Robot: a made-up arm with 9 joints. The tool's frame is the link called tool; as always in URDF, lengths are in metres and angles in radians.
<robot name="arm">
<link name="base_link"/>
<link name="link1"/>
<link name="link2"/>
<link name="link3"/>
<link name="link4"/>
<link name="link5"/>
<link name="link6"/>
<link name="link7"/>
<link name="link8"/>
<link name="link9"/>
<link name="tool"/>
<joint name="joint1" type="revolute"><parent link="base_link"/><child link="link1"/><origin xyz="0 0 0.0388" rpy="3.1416 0 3.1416"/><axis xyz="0 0 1"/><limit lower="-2.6" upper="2.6"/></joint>
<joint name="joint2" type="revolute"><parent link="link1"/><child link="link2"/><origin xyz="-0.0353 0.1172 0.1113" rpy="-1.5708 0 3.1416"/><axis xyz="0 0 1"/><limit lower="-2.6" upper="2.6"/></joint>
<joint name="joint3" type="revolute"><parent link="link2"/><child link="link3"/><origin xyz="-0.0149 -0.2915 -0.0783" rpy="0 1.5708 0"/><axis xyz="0 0 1"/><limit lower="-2.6" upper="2.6"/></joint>
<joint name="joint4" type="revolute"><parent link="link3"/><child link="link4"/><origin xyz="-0.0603 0.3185 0.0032" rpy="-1.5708 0 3.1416"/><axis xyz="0 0 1"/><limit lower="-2.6" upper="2.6"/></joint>
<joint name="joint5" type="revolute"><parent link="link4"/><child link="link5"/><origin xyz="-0.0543 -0.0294 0.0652" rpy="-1.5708 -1.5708 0"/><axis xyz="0 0 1"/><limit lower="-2.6" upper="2.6"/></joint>
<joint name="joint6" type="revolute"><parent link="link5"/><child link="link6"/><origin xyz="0.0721 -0.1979 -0.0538" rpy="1.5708 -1.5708 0"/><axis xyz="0 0 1"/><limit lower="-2.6" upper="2.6"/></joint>
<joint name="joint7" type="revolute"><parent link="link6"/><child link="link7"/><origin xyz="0.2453 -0.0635 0.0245" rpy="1.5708 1.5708 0"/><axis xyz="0 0 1"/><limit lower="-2.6" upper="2.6"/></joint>
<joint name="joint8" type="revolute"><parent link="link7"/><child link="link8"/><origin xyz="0.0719 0.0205 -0.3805" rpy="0 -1.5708 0"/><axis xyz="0 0 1"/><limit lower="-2.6" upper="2.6"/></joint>
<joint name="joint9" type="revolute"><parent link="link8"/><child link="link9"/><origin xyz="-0.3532 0.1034 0.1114" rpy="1.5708 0 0"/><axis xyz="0 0 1"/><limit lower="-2.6" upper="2.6"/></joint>
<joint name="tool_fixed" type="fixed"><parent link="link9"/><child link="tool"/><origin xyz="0.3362 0.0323 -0.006" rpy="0 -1.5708 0"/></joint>
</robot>
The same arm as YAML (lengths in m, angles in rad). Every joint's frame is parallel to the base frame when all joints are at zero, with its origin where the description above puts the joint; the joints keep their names.
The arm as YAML. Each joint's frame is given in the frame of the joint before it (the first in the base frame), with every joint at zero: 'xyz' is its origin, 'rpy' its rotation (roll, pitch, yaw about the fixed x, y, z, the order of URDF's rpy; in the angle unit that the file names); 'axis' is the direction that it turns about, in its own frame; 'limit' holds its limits. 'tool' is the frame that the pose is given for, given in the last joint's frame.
units:
  length: m
  angle: rad
joints:
  - name: joint1
    type: revolute
    origin:
      xyz: [0.0, 0.0, 0.0388]
      rpy: [0.0, 0.0, 0.0]
    axis: [0.0, 0.0, -1.0]
    limit:
      lower: -2.6
      upper: 2.6
  - name: joint2
    type: revolute
    origin:
      xyz: [0.0353, 0.1172, -0.1113]
      rpy: [0.0, 0.0, 0.0]
    axis: [0.0, -1.0, 0.0]
    limit:
      lower: -2.6
      upper: 2.6
  - name: joint3
    type: revolute
    origin:
      xyz: [-0.0149, 0.0783, -0.2915]
      rpy: [0.0, 0.0, 0.0]
    axis: [1.0, 0.0, 0.0]
    limit:
      lower: -2.6
      upper: 2.6
  - name: joint4
    type: revolute
    origin:
      xyz: [0.0032, -0.0603, 0.3185]
      rpy: [0.0, 0.0, 0.0]
    axis: [0.0, 0.0, -1.0]
    limit:
      lower: -2.6
      upper: 2.6
  - name: joint5
    type: revolute
    origin:
      xyz: [0.0294, 0.0543, -0.0652]
      rpy: [0.0, 0.0, 0.0]
    axis: [-1.0, 0.0, 0.0]
    limit:
      lower: -2.6
      upper: 2.6
  - name: joint6
    type: revolute
    origin:
      xyz: [0.0538, 0.1979, -0.0721]
      rpy: [0.0, 0.0, 0.0]
    axis: [0.0, 1.0, 0.0]
    limit:
      lower: -2.6
      upper: 2.6
  - name: joint7
    type: revolute
    origin:
      xyz: [-0.2453, 0.0245, -0.0635]
      rpy: [0.0, 0.0, 0.0]
    axis: [0.0, 0.0, -1.0]
    limit:
      lower: -2.6
      upper: 2.6
  - name: joint8
    type: revolute
    origin:
      xyz: [-0.0205, -0.0719, 0.3805]
      rpy: [0.0, 0.0, 0.0]
    axis: [0.0, 1.0, 0.0]
    limit:
      lower: -2.6
      upper: 2.6
  - name: joint9
    type: revolute
    origin:
      xyz: [-0.1034, 0.1114, 0.3532]
      rpy: [0.0, 0.0, 0.0]
    axis: [1.0, 0.0, 0.0]
    limit:
      lower: -2.6
      upper: 2.6
tool:
  origin:
    xyz: [-0.006, 0.0323, -0.3362]
    rpy: [0.0, 0.0, 0.0]

